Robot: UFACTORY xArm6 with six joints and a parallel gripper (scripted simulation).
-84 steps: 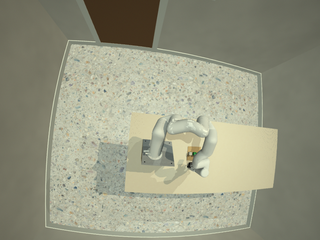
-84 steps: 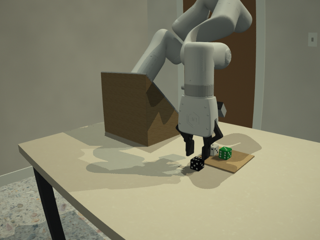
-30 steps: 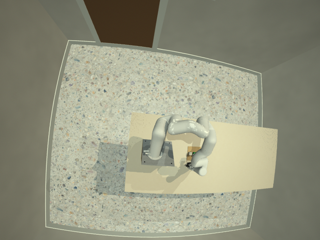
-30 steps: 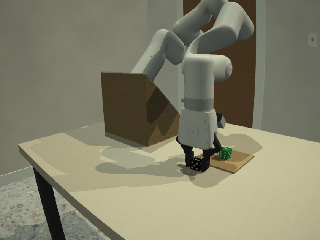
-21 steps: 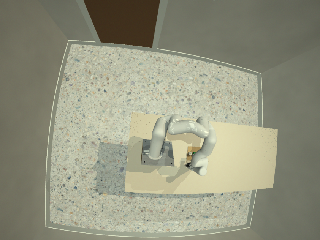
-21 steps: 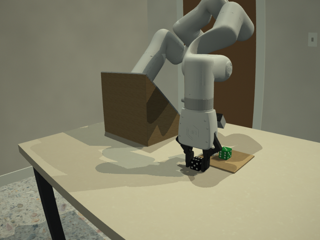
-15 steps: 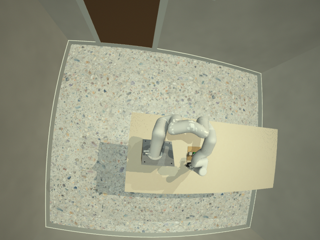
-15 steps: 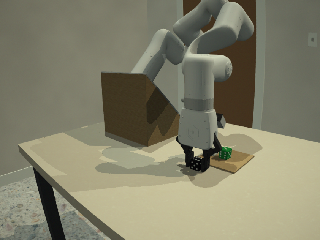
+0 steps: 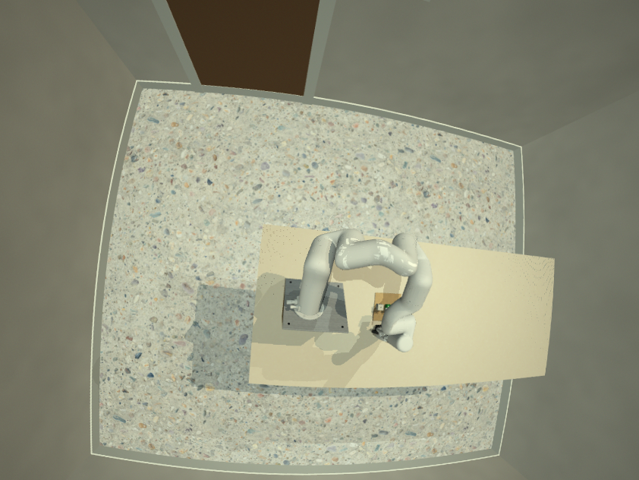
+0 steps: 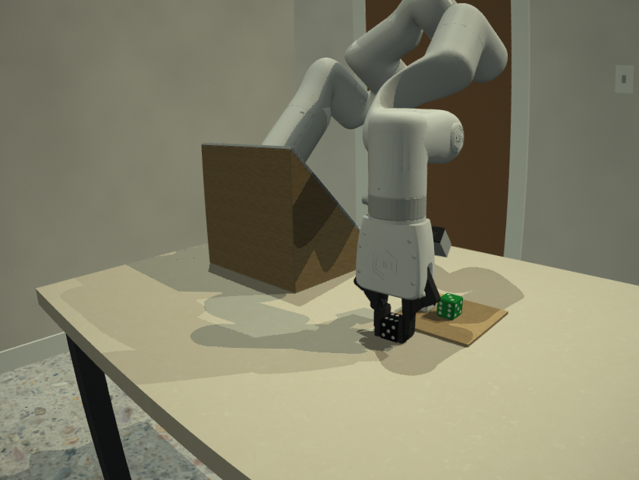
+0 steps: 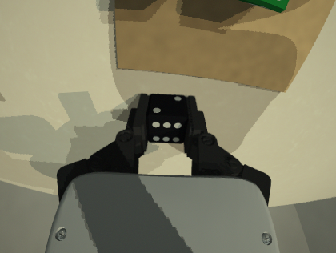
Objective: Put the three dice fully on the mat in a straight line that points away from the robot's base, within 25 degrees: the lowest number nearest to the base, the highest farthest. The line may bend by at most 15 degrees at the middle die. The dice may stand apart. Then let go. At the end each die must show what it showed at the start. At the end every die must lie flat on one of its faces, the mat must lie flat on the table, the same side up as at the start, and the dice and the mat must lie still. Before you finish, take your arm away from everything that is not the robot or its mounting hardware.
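My hand is 1 cm above the black die. From my hand the other things lie so: white die (1 cm behind, 11 cm to the left); then green die (4 cm ahead, 10 cm to the left); then brown mat (4 cm ahead, 10 cm to the left, 2 cm below).
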